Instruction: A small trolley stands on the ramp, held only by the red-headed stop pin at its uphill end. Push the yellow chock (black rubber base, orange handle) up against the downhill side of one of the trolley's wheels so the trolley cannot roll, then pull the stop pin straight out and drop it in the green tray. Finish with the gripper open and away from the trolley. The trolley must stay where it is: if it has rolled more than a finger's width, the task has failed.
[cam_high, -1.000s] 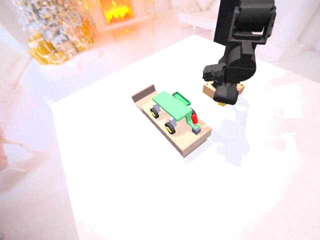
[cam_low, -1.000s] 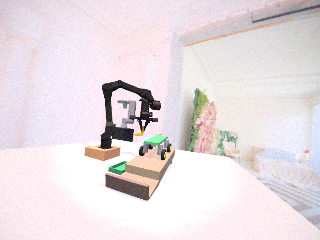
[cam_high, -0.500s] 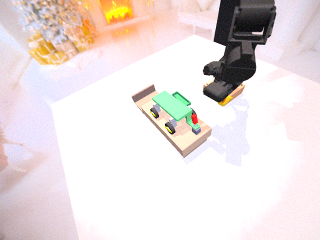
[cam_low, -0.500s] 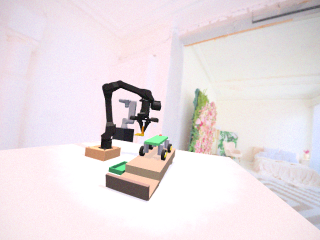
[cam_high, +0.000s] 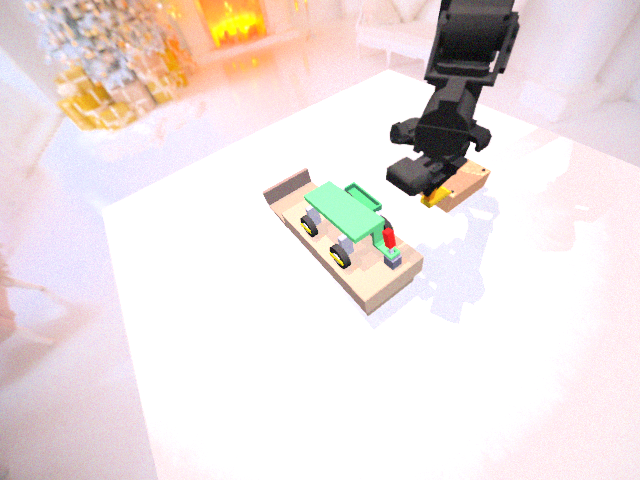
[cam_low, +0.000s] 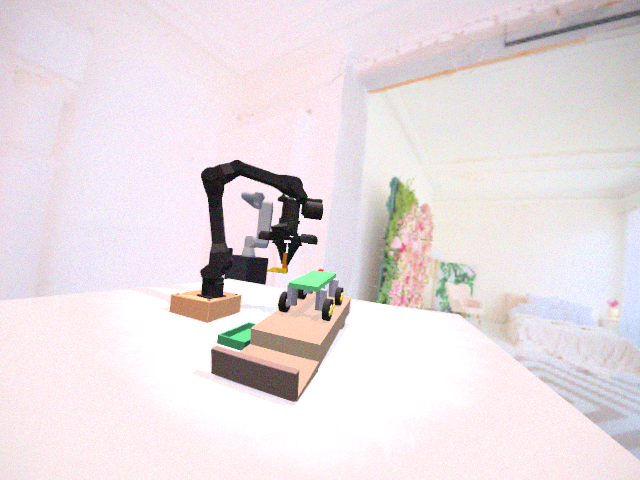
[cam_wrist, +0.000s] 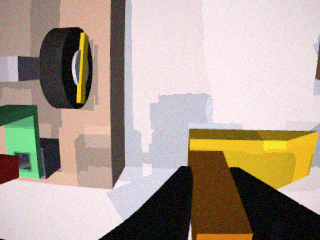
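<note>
Now: the red-headed stop pin 110 mm ahead of my gripper tip, 40 mm to the left of it and 40 mm below it. The rest, counted from my gripper tip: end wall: 340 mm to the right, 200 mm ahead, 150 mm below; then trolley: 150 mm ahead, 60 mm to the right, 60 mm below; then yellow chock: 20 mm behind, 10 mm below.
</note>
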